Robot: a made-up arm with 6 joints.
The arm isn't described. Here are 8 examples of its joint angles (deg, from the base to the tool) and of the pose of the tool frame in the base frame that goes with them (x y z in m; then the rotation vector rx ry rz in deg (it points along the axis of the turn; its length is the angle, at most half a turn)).
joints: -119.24 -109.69 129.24 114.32 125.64 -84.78
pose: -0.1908 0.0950 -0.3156 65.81 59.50 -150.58
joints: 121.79 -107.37 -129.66 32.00 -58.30 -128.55
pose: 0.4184 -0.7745 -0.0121 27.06 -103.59 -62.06
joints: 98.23 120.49 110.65 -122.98 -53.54 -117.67
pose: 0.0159 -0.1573 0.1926 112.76 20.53 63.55
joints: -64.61 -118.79 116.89 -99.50 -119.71 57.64
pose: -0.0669 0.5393 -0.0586 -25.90 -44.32 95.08
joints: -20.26 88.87 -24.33 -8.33 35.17 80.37
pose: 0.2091 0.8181 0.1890 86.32 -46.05 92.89
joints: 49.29 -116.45 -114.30 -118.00 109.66 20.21
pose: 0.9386 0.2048 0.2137 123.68 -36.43 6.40
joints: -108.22 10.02 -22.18 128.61 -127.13 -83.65
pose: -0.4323 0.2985 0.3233 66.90 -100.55 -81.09
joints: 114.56 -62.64 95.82 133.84 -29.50 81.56
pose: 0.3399 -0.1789 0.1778 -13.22 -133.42 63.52
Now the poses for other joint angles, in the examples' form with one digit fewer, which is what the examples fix.
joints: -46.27 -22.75 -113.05 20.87 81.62 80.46
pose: 0.134 0.954 -0.020 -12.6 -35.7 131.9
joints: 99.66 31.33 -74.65 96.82 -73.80 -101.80
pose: 0.057 -0.587 0.146 -7.3 48.7 0.4
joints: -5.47 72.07 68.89 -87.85 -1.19 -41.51
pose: -0.042 0.479 0.140 88.0 36.8 82.7
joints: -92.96 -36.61 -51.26 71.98 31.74 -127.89
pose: -0.480 0.761 -0.189 26.5 26.0 -78.5
